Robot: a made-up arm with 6 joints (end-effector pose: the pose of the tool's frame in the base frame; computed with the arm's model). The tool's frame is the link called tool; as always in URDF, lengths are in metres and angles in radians. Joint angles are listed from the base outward.
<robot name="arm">
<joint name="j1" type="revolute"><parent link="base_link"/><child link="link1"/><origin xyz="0 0 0.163"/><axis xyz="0 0 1"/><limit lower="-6.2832" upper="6.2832" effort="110" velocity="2.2"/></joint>
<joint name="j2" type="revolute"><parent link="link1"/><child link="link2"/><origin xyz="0 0.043 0" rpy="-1.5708 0 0"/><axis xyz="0 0 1"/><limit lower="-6.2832" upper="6.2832" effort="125" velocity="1.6"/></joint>
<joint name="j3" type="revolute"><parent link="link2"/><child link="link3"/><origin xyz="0 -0.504 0"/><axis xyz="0 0 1"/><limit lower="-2.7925" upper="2.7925" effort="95" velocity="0.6"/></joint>
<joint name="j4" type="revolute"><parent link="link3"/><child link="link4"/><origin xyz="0 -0.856 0" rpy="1.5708 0 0"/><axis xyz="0 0 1"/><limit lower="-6.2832" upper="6.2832" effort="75" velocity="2.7"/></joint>
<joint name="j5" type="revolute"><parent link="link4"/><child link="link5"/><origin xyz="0 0 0" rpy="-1.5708 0 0"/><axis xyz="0 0 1"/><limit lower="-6.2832" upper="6.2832" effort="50" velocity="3"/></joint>
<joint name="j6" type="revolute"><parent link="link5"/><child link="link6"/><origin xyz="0 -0.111 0" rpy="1.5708 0 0"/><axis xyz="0 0 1"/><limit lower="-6.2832" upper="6.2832" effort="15" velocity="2.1"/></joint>
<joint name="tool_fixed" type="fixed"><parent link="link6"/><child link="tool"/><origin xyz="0 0 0"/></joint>
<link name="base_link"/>
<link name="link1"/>
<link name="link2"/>
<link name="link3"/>
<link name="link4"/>
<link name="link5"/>
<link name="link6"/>
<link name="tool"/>
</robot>
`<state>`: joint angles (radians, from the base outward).
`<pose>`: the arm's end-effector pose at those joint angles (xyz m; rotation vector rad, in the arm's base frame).
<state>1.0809 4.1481 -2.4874 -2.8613 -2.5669 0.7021</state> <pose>0.1020 0.3181 -0.2328 2.1590 0.5776 -1.1021</pose>
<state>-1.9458 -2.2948 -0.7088 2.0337 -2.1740 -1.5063</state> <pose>0.1570 0.5047 -0.9507 -0.8349 -0.4122 0.6811</pose>
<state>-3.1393 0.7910 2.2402 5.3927 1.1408 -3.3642</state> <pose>-0.3948 0.0345 -0.3864 -1.0662 1.8166 0.4945</pose>
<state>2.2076 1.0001 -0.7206 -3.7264 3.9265 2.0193</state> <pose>-0.4169 0.5642 1.1645 -2.5368 0.4292 -0.0043</pose>
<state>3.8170 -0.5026 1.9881 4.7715 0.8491 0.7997</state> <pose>-0.5586 -0.3960 0.6789 -1.8175 -0.4605 1.7329</pose>
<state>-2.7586 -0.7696 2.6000 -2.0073 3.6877 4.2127</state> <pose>-0.3156 -0.2299 0.3060 2.1600 -0.1199 2.1759</pose>
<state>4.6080 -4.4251 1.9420 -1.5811 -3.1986 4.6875</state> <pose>0.0336 -0.0311 -0.5692 0.5906 0.4559 -1.6399</pose>
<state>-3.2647 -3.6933 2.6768 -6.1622 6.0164 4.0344</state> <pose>0.5608 -0.1092 0.2160 0.6851 1.1300 0.7788</pose>
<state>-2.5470 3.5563 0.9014 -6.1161 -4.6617 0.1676</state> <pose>0.9072 0.5393 -0.4067 -0.3011 0.1526 -2.3879</pose>
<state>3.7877 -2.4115 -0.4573 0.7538 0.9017 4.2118</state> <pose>0.5779 0.3073 -1.0861 1.2642 1.7097 0.7894</pose>
